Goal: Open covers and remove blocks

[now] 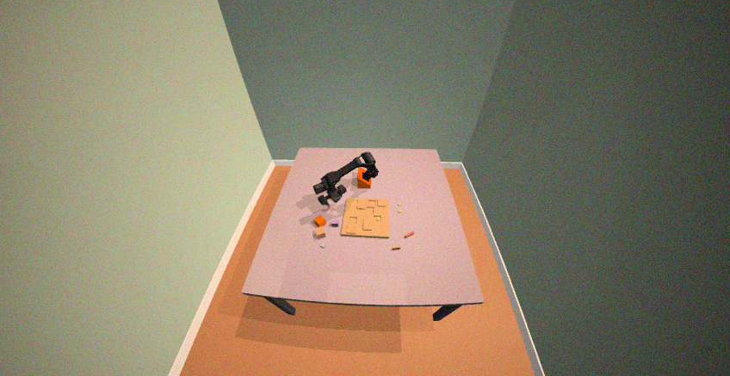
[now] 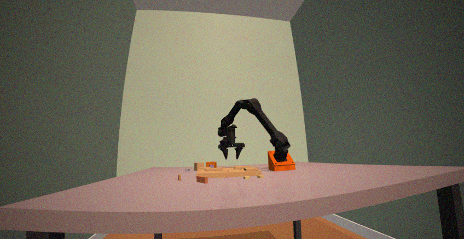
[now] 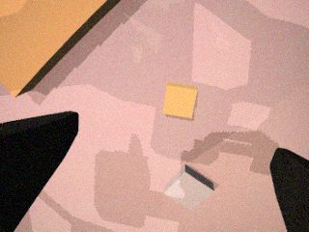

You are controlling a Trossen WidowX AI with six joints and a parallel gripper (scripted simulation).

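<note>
My gripper tip is now 50 mm past the grey block, 60 mm to the left of it and 60 mm above it. Also, from my gripper tip: tan cube 210 mm ahead, 70 mm to the right, 40 mm below; purple piece 130 mm ahead, 10 mm to the left, 50 mm below; orange block 120 mm ahead, 80 mm to the right, 40 mm below.
</note>
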